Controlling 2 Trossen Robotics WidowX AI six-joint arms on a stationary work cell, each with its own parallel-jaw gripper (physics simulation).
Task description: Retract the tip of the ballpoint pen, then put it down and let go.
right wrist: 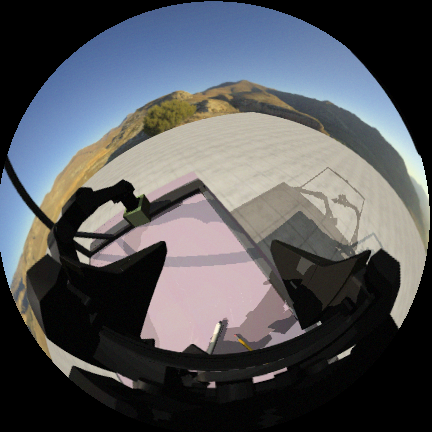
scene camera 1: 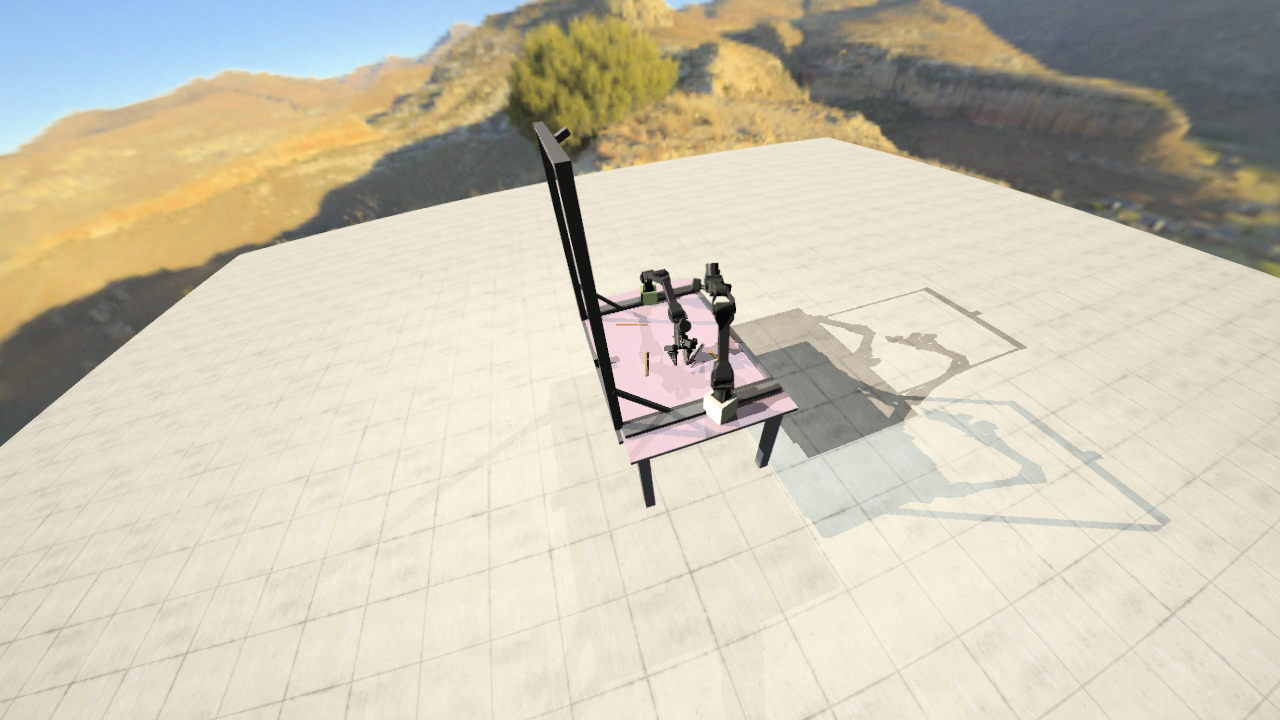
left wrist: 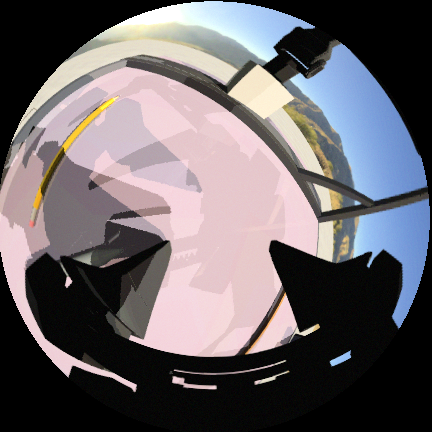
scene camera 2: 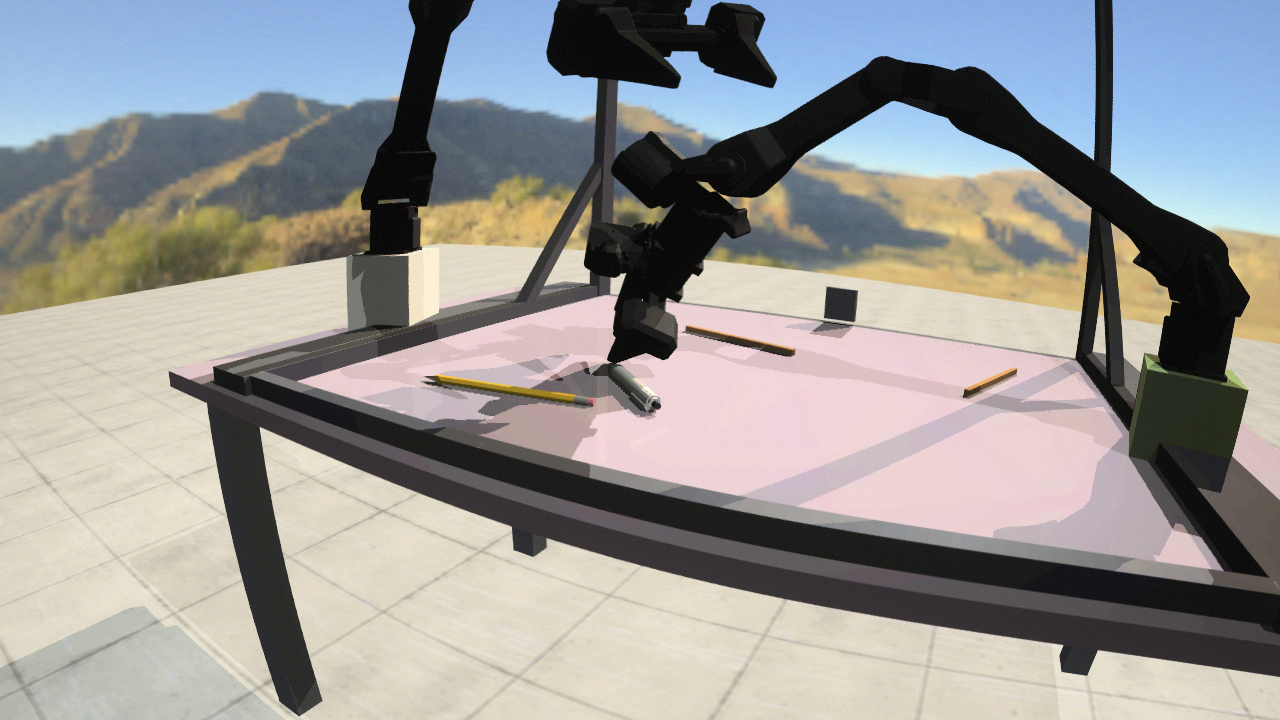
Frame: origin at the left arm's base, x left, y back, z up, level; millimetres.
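Seen in the pictures: left gripper, fingertip midpoint: point(scene camera 1: 681, 365) point(left wrist: 221, 246) point(scene camera 2: 614, 335); right gripper, fingertip midpoint: point(right wrist: 219, 246) point(scene camera 2: 729, 82); left arm's base, origin of the base link: point(right wrist: 132, 204) point(scene camera 1: 648, 288) point(scene camera 2: 1191, 369); right arm's base, origin of the base link: point(scene camera 1: 721, 395) point(scene camera 2: 393, 251).
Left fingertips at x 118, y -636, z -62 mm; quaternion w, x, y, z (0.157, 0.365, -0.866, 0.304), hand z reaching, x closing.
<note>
Pixels of each thing's top centre, then the offset from my left fingertips to it.
- grey-and-white ballpoint pen, middle of its top: point(scene camera 2: 631, 375) point(right wrist: 212, 343) dx +93, dy +109, dz -8 mm
- yellow pencil, middle of its top: point(scene camera 2: 501, 383) point(left wrist: 68, 137) point(right wrist: 255, 354) dx +190, dy +32, dz -14 mm
The grey-and-white ballpoint pen point(scene camera 2: 637, 388) point(right wrist: 215, 335) lies on the pink table. Its dark end points toward the viewer in scene camera 2. In the left wrist view part of the pen point(left wrist: 93, 257) shows behind one finger. Whether its tip is out or in cannot be made out. My left gripper point(scene camera 1: 681, 360) point(scene camera 2: 630, 351) point(left wrist: 221, 246) is open and low over the table, beside the pen's far end in scene camera 2; the pen is not between its fingertips. My right gripper point(scene camera 2: 725, 82) point(right wrist: 219, 246) is open and empty, high above the table.
A yellow pencil point(scene camera 2: 514, 390) point(left wrist: 65, 147) point(right wrist: 243, 342) lies near the pen. Two orange-and-dark sticks, one farther back point(scene camera 2: 741, 341) and one toward the green base point(scene camera 2: 989, 382), lie on the table. Dark rails point(scene camera 2: 805, 528) edge the table, and frame posts point(scene camera 1: 581, 268) rise from it.
</note>
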